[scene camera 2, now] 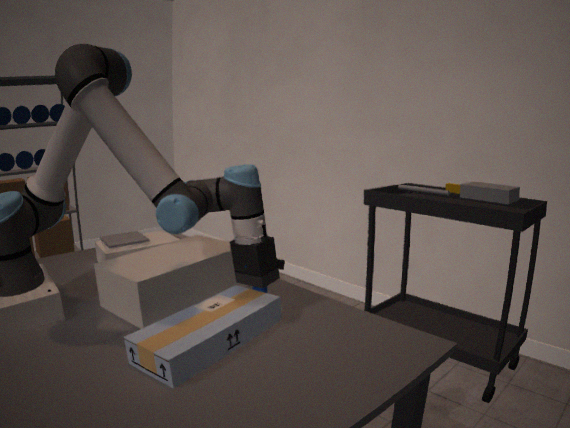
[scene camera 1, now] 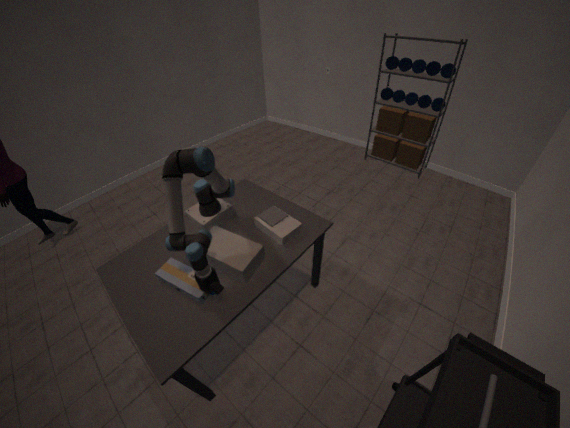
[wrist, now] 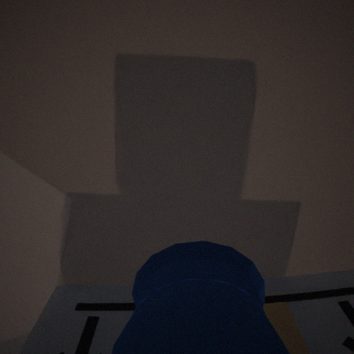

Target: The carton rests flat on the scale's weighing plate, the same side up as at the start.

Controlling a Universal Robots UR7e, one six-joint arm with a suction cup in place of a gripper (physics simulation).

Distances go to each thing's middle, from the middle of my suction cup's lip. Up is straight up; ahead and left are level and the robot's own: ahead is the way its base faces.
Labels:
Right now the carton [scene camera 2: 173,350] is 190 mm behind my suction cup, 30 mm to the right of it and 10 mm below it. Also, from my suction cup: scale [scene camera 1: 281,227] 590 mm to the left; beige box [scene camera 1: 238,257] 90 mm behind, 230 mm to the left, 20 mm above.

